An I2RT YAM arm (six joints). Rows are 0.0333 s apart.
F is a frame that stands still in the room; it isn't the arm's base.
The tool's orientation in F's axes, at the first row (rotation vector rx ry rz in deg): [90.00, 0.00, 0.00]
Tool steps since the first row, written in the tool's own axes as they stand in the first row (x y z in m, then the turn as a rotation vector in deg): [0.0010, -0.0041, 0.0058, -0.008, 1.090, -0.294]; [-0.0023, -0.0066, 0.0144, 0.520, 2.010, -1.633]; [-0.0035, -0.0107, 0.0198, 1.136, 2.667, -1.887]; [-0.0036, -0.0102, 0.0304, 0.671, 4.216, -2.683]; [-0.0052, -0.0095, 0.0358, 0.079, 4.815, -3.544]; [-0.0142, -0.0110, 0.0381, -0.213, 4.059, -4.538]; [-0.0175, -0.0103, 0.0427, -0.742, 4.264, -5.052]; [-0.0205, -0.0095, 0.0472, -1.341, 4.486, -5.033]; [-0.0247, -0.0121, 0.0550, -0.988, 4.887, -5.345]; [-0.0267, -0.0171, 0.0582, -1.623, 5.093, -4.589]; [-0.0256, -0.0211, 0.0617, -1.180, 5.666, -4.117]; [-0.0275, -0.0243, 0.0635, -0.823, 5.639, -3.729]
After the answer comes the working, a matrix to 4 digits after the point.
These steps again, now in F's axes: [0.0010, -0.0058, -0.0041, -0.008, 0.294, 1.090]; [-0.0023, -0.0144, -0.0066, 0.520, 1.633, 2.010]; [-0.0035, -0.0198, -0.0107, 1.136, 1.887, 2.667]; [-0.0036, -0.0304, -0.0102, 0.671, 2.683, 4.216]; [-0.0052, -0.0358, -0.0095, 0.079, 3.544, 4.815]; [-0.0142, -0.0381, -0.0110, -0.213, 4.538, 4.059]; [-0.0175, -0.0427, -0.0103, -0.742, 5.052, 4.264]; [-0.0205, -0.0472, -0.0095, -1.341, 5.033, 4.486]; [-0.0247, -0.0550, -0.0121, -0.988, 5.345, 4.887]; [-0.0267, -0.0582, -0.0171, -1.623, 4.589, 5.093]; [-0.0256, -0.0617, -0.0211, -1.180, 4.117, 5.666]; [-0.0275, -0.0635, -0.0243, -0.823, 3.729, 5.639]
The tool's axes in the first row as the columns of a matrix, in F's axes (rounded; the answer above uses it unrounded):
[1.0000, 0.0000, 0.0000]
[0.0000, 0.0000, -1.0000]
[0.0000, 1.0000, 0.0000]

